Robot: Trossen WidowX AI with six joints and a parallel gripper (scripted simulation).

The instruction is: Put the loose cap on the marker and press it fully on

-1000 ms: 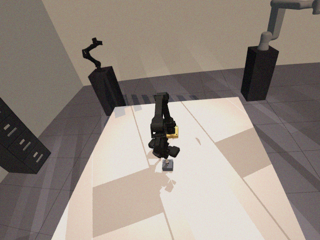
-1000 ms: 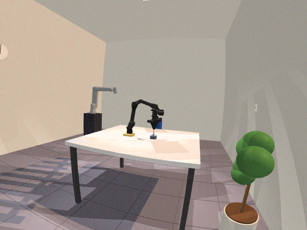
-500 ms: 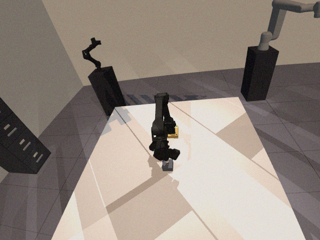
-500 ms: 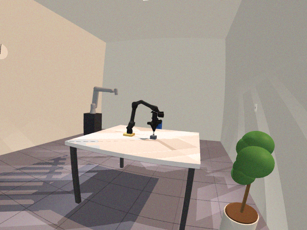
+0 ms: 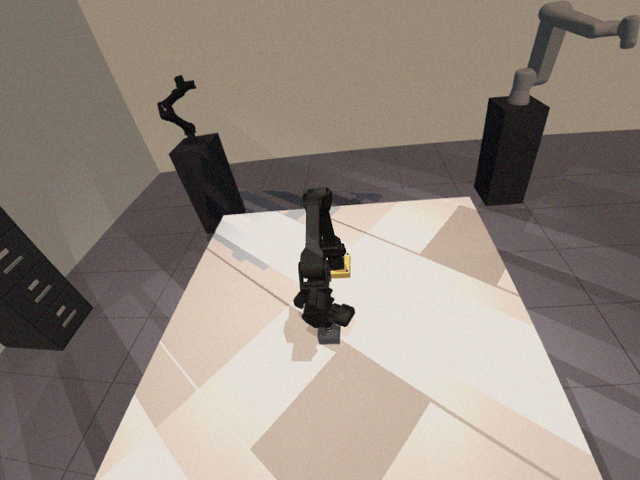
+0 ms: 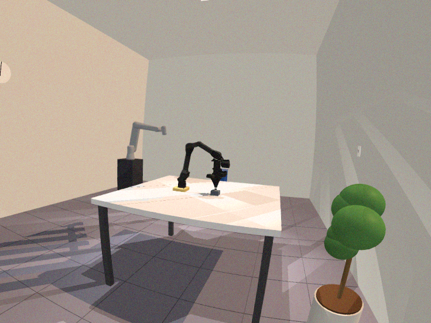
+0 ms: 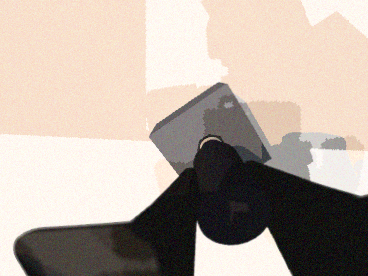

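My gripper tip is 10 mm below the marker cap. Round my gripper tip: holder block (60 mm below).
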